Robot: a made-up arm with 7 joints. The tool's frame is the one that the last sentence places. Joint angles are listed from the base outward.
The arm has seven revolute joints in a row. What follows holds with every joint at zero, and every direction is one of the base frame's. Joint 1 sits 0.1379 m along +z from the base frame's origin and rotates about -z. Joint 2 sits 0.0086 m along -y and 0.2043 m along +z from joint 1 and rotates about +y. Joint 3 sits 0.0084 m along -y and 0.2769 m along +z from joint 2 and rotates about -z. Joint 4 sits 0.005 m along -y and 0.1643 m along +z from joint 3 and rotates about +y. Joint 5 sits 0.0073 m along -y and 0.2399 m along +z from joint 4 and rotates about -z. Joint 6 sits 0.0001 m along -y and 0.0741 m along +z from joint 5 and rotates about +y. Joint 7 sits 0.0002 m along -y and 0.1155 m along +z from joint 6 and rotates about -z. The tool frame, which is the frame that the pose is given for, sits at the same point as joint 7; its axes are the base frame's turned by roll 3.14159, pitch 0 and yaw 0 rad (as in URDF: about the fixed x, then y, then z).
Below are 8 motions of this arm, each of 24 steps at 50 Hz.
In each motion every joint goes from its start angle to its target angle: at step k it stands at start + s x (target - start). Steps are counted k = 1, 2, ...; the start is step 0. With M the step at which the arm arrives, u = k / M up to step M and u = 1 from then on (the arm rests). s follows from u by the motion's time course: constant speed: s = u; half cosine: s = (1 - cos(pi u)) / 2; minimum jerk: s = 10 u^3 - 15 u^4 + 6 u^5.
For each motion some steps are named. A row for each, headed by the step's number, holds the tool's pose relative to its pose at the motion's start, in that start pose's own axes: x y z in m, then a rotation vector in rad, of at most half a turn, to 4 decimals.
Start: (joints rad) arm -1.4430 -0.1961 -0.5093 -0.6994 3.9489 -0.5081 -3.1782
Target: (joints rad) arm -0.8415 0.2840 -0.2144 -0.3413 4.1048 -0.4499 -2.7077
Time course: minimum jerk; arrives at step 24
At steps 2, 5, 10, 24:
2: 0.0014 -0.0020 0.0000 -0.0018 -0.0010 0.0088
5: 0.0192 -0.0242 0.0004 -0.0226 -0.0122 0.1114
10: 0.1224 -0.1027 0.0066 -0.1123 -0.0601 0.6021
24: 0.4014 -0.0757 0.0254 -0.2714 -0.1837 1.7451

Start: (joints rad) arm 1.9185 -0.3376 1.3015 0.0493 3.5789 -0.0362 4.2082
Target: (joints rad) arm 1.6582 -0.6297 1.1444 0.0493 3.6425 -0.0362 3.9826
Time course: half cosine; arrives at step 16
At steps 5, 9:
5: 0.0563 -0.0019 0.0019 0.0022 -0.0612 -0.1301
9: 0.1516 -0.0190 0.0134 0.0091 -0.1676 -0.3464

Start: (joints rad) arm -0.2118 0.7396 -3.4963 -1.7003 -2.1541 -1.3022 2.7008
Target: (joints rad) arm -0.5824 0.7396 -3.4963 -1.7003 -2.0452 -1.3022 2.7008
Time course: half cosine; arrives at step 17
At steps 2, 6, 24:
2: -0.0018 0.0053 -0.0048 0.0150 0.0013 -0.0033
6: -0.0143 0.0450 -0.0371 0.1230 0.0100 -0.0265
24: -0.0429 0.1787 -0.1099 0.4455 0.0277 -0.0904

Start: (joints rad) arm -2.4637 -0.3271 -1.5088 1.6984 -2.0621 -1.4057 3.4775
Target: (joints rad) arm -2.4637 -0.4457 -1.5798 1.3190 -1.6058 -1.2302 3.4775
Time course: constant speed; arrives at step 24
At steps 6, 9, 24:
6: -0.0010 0.0389 0.0323 0.1811 0.0409 -0.0527
9: 0.0000 0.0572 0.0505 0.2714 0.0586 -0.0784
24: 0.0199 0.1324 0.1580 0.7164 0.1169 -0.2011

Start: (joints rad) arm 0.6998 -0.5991 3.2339 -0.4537 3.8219 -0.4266 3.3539
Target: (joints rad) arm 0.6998 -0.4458 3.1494 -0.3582 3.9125 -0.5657 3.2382
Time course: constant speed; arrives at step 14
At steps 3, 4, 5, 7, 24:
3: -0.0050 0.0174 -0.0012 0.0104 -0.0295 -0.0277
4: -0.0067 0.0231 -0.0014 0.0138 -0.0392 -0.0370
5: -0.0084 0.0289 -0.0016 0.0173 -0.0488 -0.0465
7: -0.0119 0.0403 -0.0017 0.0242 -0.0678 -0.0655
24: -0.0243 0.0796 0.0001 0.0483 -0.1317 -0.1339

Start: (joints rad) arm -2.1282 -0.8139 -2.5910 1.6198 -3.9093 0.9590 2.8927
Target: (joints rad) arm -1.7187 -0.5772 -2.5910 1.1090 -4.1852 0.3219 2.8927
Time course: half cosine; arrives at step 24
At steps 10, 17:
10: -0.0857 0.0244 -0.0774 0.1225 0.0226 -0.2094
17: -0.2128 0.0553 -0.1403 0.1617 0.0565 -0.4517

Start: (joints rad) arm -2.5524 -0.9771 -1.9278 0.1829 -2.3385 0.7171 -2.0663
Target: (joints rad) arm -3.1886 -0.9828 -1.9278 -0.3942 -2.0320 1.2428 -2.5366
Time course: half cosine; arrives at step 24
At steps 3, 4, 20, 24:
3: 0.0010 0.0253 -0.0105 0.0565 0.0113 -0.0030
4: 0.0018 0.0447 -0.0177 0.0991 0.0202 -0.0048
20: 0.0339 0.6016 0.0403 1.1960 0.3805 0.1718
24: 0.0365 0.6355 0.0630 1.2612 0.4100 0.2082

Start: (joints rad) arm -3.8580 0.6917 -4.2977 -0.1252 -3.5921 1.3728 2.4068
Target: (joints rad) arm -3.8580 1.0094 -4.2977 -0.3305 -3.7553 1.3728 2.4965
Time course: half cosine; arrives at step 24
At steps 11, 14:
11: 0.0599 -0.0917 -0.0203 -0.0040 0.0889 -0.1536
14: 0.0816 -0.1350 -0.0285 0.0002 0.1276 -0.2242

